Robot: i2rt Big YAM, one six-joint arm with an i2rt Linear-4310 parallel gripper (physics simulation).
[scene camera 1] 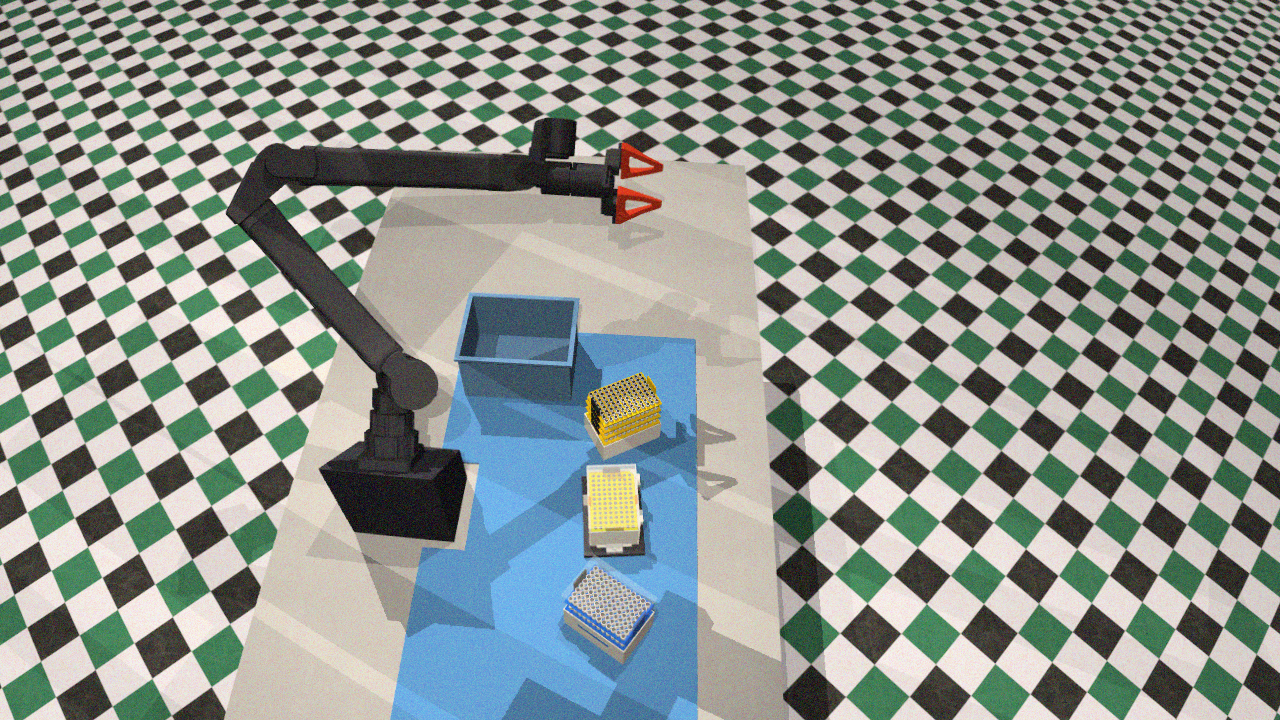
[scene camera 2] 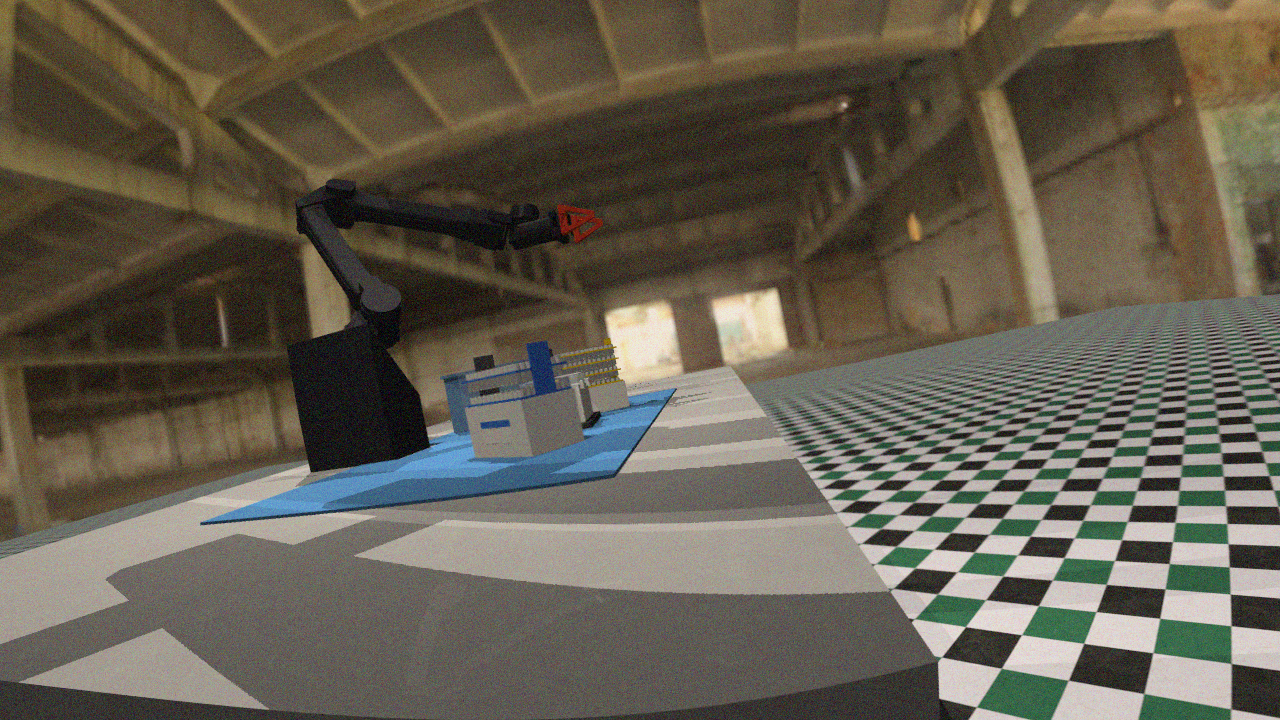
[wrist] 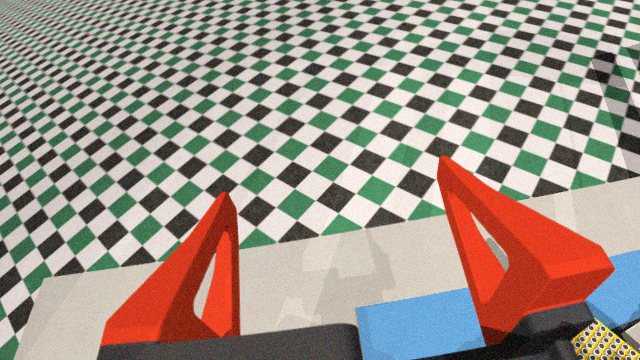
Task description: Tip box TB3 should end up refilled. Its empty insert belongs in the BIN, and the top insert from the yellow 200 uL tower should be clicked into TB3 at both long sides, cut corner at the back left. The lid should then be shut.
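Observation:
My gripper (scene camera 1: 661, 185) (scene camera 2: 590, 230) (wrist: 333, 183) is open and empty, high over the far end of the table, beyond the bin and boxes. TB3 (scene camera 1: 613, 503), a pale box with a yellow perforated top face, sits on a dark base in the middle of the row; whether its lid is shut is too small to tell. The yellow tower (scene camera 1: 623, 402) (scene camera 2: 610, 395) (wrist: 602, 342) stands turned between TB3 and the bin, several yellow inserts stacked on a pale box. The blue BIN (scene camera 1: 517, 331) (scene camera 2: 456, 402) stands upright at the mat's far left corner; no insert shows in its visible inside.
A pale box with blue-edged grey inserts (scene camera 1: 608, 608) (scene camera 2: 523, 429) stands turned at the near end of the row, partly hiding TB3 in scene camera 2. The arm's black base block (scene camera 1: 393, 497) (scene camera 2: 344, 402) stands left of the blue mat (scene camera 1: 537, 582) (scene camera 2: 402, 488) (wrist: 415, 320).

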